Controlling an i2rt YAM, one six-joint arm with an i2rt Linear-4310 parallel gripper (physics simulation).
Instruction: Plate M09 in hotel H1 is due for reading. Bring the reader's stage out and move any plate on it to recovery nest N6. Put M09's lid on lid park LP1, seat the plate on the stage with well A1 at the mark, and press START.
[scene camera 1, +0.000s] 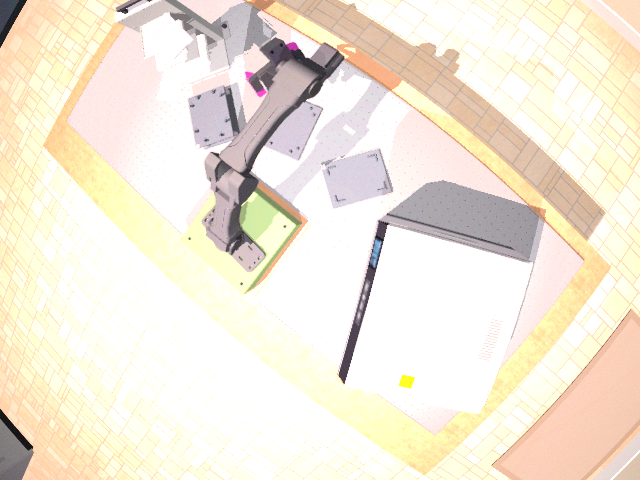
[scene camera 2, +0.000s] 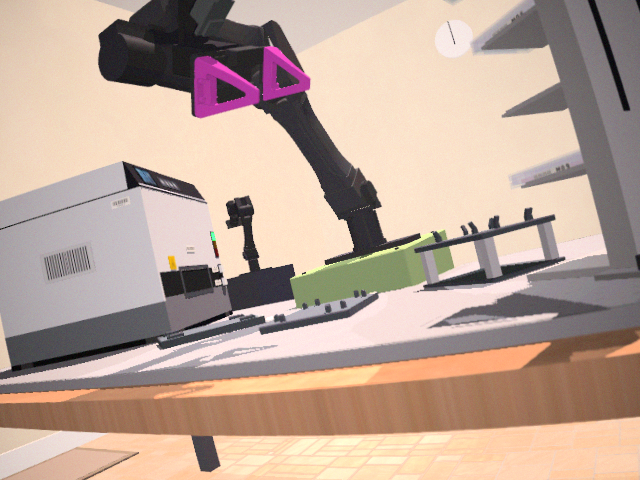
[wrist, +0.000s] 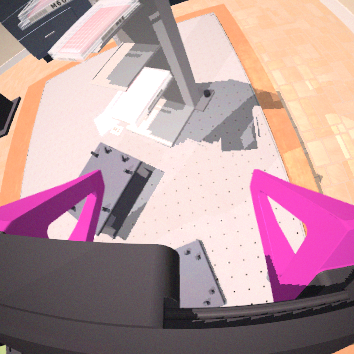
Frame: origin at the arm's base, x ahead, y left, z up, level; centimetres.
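Seen in the pictures: gripper, fingertip midpoint: (scene camera 1: 261, 61) (scene camera 2: 286, 89) (wrist: 176, 177); arm's base, origin of the base link: (scene camera 1: 232, 238) (scene camera 2: 371, 251).
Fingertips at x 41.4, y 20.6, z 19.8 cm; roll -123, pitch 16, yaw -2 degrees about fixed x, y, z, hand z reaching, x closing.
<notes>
Offsets run from my fingertips to a thing's middle. "spot": to the spot under its first point.
My gripper (scene camera 1: 273, 66) (scene camera 2: 283, 88) (wrist: 176, 177) is open, with nothing between its magenta fingers, high above the table beside hotel H1 @[dx -10.0, dy +28.8, dz -4.2 cm] (scene camera 2: 602, 155) (wrist: 172, 55). Plate M09 @[spot: dx -8.3, dy +23.4, dz -16.6 cm] (scene camera 2: 553, 171) lies on the lowest visible hotel shelf in scene camera 2; its label faces out. A white plate @[dx -12.1, dy +25.4, dz -15.7 cm] (wrist: 145, 95) low in the hotel is overexposed in the wrist view. The reader @[dx -14.7, dy -69.9, dz -9.6 cm] (scene camera 1: 439, 310) (scene camera 2: 77, 268) shows a dark front opening; its stage is not seen outside. Three fixtures are a raised one @[dx -22.3, dy +9.3, dz -23.0 cm] (scene camera 1: 212, 116) (scene camera 2: 485, 233) (wrist: 107, 175) and two low ones @[spot: dx -7.6, dy -33.0, dz -25.6 cm] (scene camera 1: 356, 178) @[spot: dx -5.0, dy -6.9, dz -25.8 cm] (scene camera 2: 320, 312); no labels are readable for N6 or LP1.
Another plate @[dx -12.1, dy +25.4, dz -0.1 cm] (wrist: 95, 30) sits higher in the hotel. The arm's green base block (scene camera 1: 268, 211) (scene camera 2: 356, 281) stands between the raised fixture and the reader. The grey hotel post rises near the table's far end. A yellow square @[spot: dx -27.6, dy -74.4, dz +7.6 cm] (scene camera 1: 406, 381) is on the reader's top.
</notes>
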